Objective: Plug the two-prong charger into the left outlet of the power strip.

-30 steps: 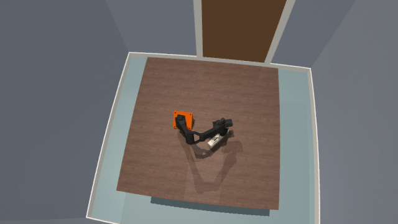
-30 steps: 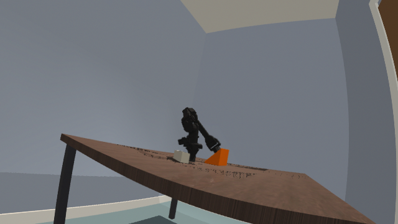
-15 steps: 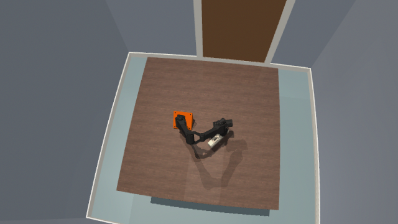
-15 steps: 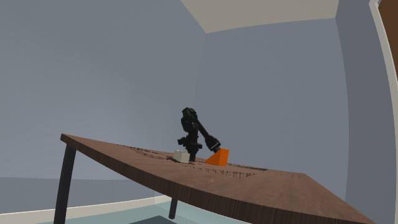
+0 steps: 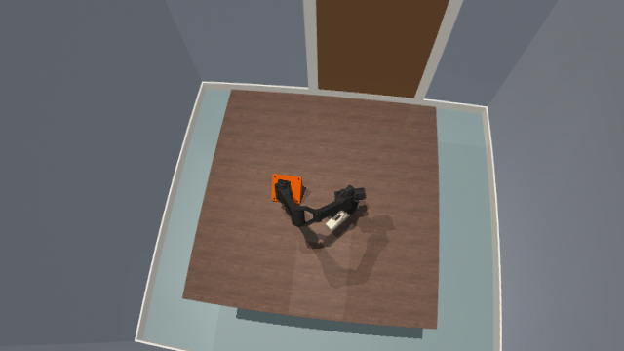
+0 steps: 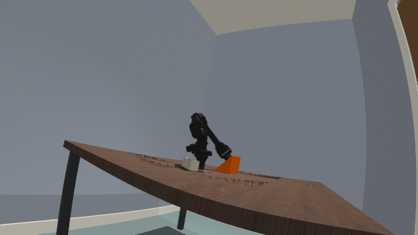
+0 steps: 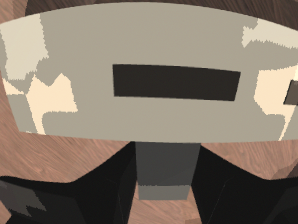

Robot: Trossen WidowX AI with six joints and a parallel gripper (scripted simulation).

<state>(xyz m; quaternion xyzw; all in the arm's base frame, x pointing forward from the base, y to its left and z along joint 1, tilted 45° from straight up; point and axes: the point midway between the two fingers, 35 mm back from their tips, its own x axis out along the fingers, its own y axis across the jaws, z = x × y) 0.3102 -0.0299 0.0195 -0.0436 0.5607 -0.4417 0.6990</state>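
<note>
The two-prong charger is 10 mm to the right of my gripper tip, 10 mm ahead of it and 10 mm above it.
</note>
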